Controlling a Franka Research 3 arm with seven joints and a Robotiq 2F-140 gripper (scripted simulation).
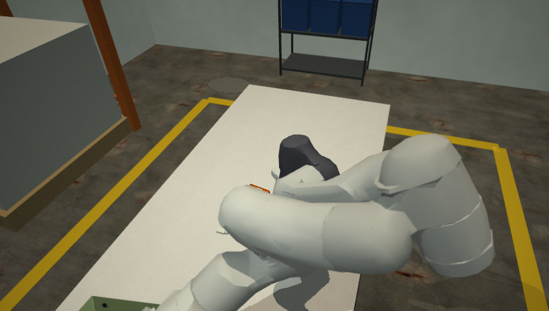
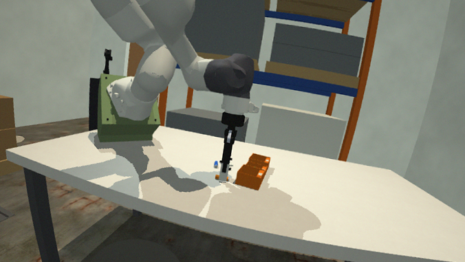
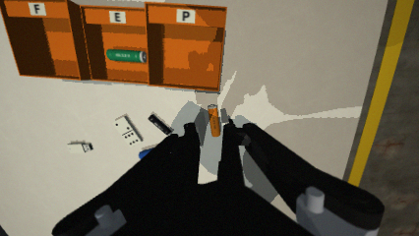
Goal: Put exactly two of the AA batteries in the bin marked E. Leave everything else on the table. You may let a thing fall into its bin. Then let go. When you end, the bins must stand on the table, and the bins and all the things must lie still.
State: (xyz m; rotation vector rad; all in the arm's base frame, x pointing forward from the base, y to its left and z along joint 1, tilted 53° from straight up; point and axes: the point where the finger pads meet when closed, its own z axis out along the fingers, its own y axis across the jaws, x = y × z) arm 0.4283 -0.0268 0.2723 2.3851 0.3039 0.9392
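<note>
My hand is 30 mm above the orange AA battery. From my hand the other things lie so: blue battery 50 mm behind, 110 mm to the left, 30 mm below; then black stick 90 mm to the left, 30 mm below; then green AA battery 110 mm ahead, 100 mm to the left, 20 mm below.
</note>
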